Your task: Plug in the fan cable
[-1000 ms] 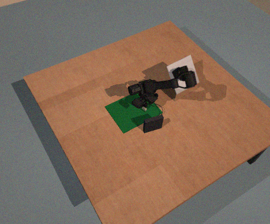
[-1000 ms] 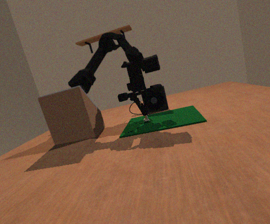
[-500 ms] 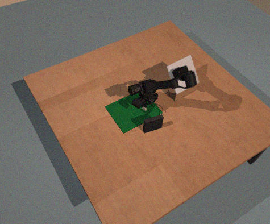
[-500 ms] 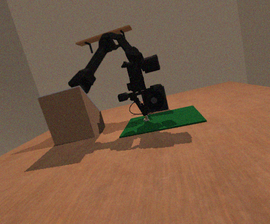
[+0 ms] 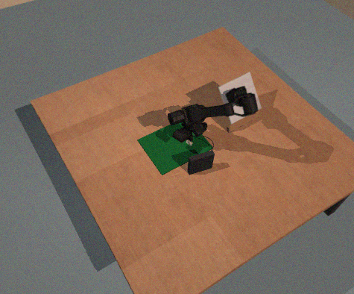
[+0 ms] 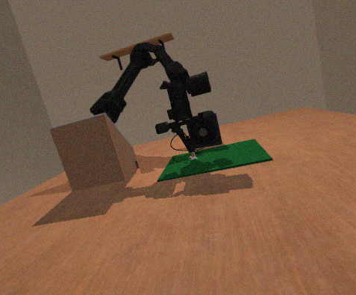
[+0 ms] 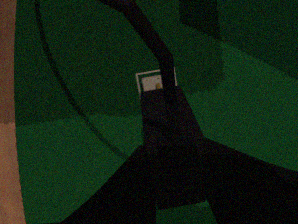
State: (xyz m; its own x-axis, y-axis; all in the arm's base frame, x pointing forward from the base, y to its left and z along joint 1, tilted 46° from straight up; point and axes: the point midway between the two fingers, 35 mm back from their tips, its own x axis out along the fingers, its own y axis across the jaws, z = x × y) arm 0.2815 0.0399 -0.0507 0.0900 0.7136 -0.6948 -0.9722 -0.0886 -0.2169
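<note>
Right now my gripper tip is 1 cm to the right of the black plug and 1 cm below it. Also, from my gripper tip: green board: 6 cm ahead, 3 cm to the right, 6 cm below; then dark square fan: 5 cm ahead, 15 cm to the left, 2 cm above.
</note>
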